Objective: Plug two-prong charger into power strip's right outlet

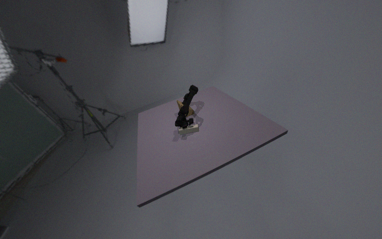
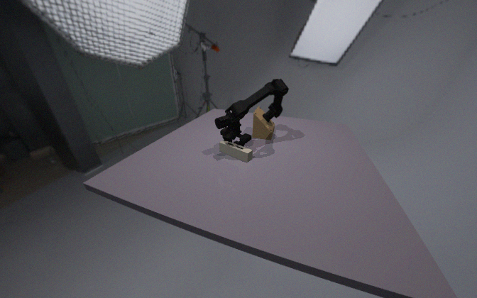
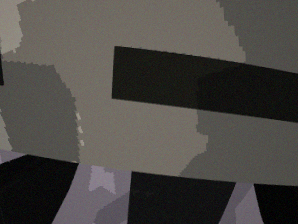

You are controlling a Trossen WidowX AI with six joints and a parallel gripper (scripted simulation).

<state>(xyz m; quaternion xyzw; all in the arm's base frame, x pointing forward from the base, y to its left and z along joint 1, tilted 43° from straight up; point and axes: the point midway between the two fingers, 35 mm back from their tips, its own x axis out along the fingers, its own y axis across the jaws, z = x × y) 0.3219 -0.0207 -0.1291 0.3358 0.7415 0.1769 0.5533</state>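
Now: gripper tip 2 cm short of the charger, 1 cm to the left of it and 1 cm below it.
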